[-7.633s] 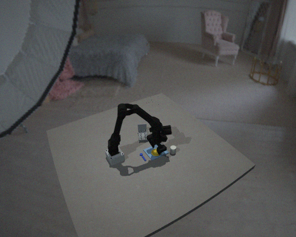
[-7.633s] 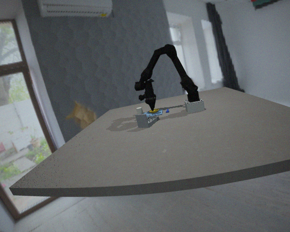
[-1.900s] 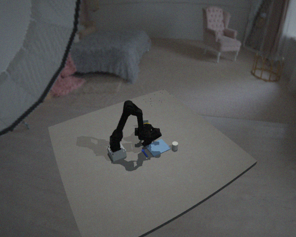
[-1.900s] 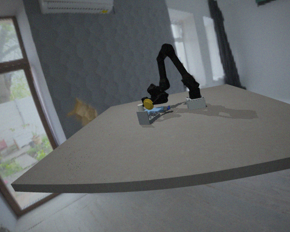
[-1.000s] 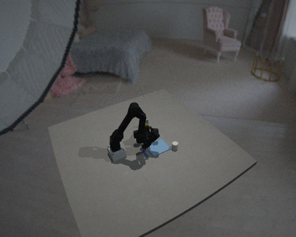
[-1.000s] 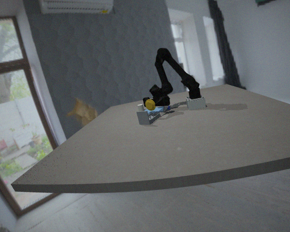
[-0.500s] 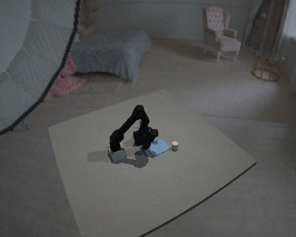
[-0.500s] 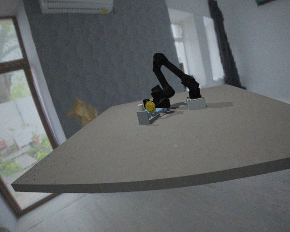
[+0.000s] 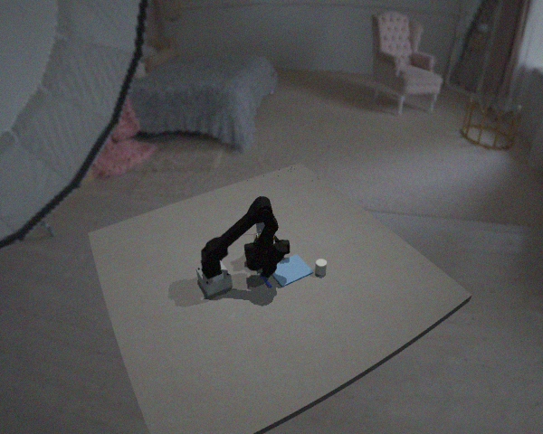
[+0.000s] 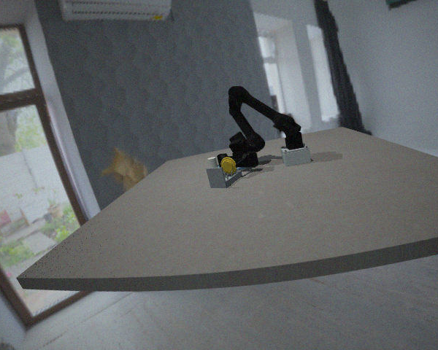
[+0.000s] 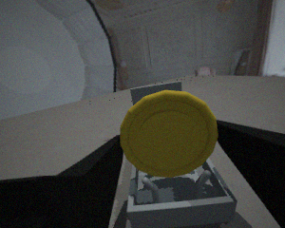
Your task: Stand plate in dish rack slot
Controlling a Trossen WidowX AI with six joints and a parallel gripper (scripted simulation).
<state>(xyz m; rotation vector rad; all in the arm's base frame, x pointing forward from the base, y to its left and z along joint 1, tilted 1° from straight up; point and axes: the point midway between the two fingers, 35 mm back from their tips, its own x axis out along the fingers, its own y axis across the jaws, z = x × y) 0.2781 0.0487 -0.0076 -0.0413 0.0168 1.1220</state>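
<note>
Right now my gripper tip is 10 mm to the left of the yellow plate. The rest, counted from my gripper tip: blue spoon: 110 mm behind, 180 mm to the right, 50 mm below; then white cup: 110 mm ahead, 260 mm to the right, 30 mm below; then grey dish rack: 10 mm ahead, 20 mm to the left, 30 mm below.
</note>
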